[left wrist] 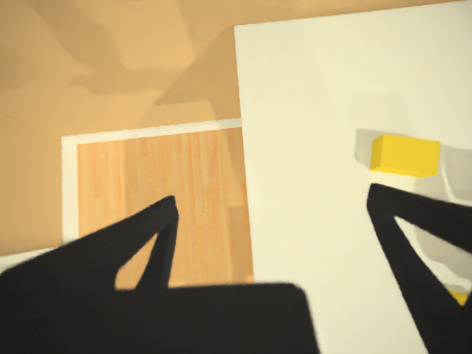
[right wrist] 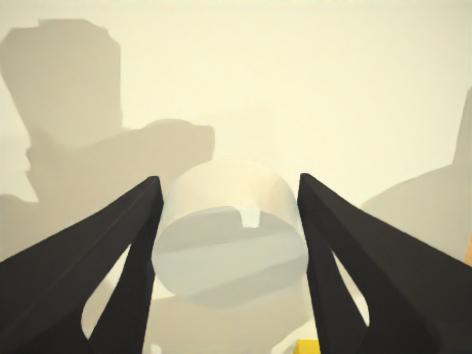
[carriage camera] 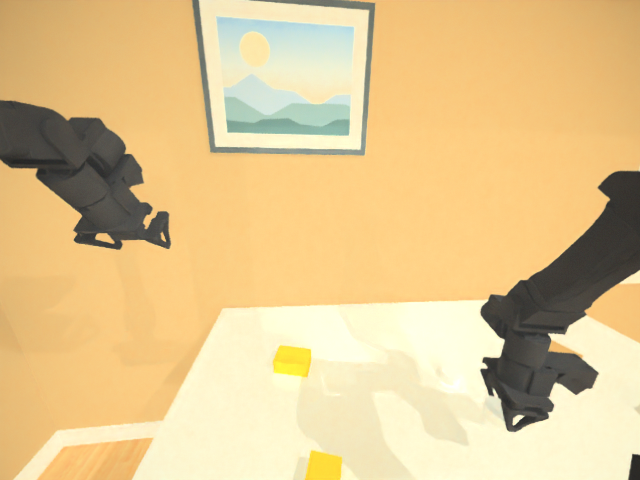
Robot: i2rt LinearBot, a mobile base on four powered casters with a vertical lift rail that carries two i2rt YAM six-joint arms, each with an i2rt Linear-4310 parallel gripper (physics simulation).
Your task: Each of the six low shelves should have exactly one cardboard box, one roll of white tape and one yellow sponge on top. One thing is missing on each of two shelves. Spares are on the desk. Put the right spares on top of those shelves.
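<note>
My right gripper [carriage camera: 499, 405] [right wrist: 229, 188] is shut on a white tape roll [carriage camera: 494, 407] [right wrist: 230, 255] and holds it above the white desk [carriage camera: 206, 392] [left wrist: 295, 150] [right wrist: 360, 75]. My left gripper [carriage camera: 144, 245] [left wrist: 270, 200] is open and empty, high near the desk's left edge. One yellow sponge [carriage camera: 292, 361] [left wrist: 406, 156] lies on the left part of the desk. Another yellow sponge [carriage camera: 324, 466] [left wrist: 459, 297] is cut off at the bottom of the carriage view. A bit of yellow [right wrist: 307, 346] shows at the bottom of the right wrist view. The low shelves do not show.
The orange wall [carriage camera: 429, 206] with a framed picture [carriage camera: 369, 77] stands behind the desk. Wooden floor [carriage camera: 98, 459] [left wrist: 165, 185] lies left of it. A tan piece [carriage camera: 567, 349] shows partly behind the right arm. A dark object [carriage camera: 634, 467] is cut off at the bottom right.
</note>
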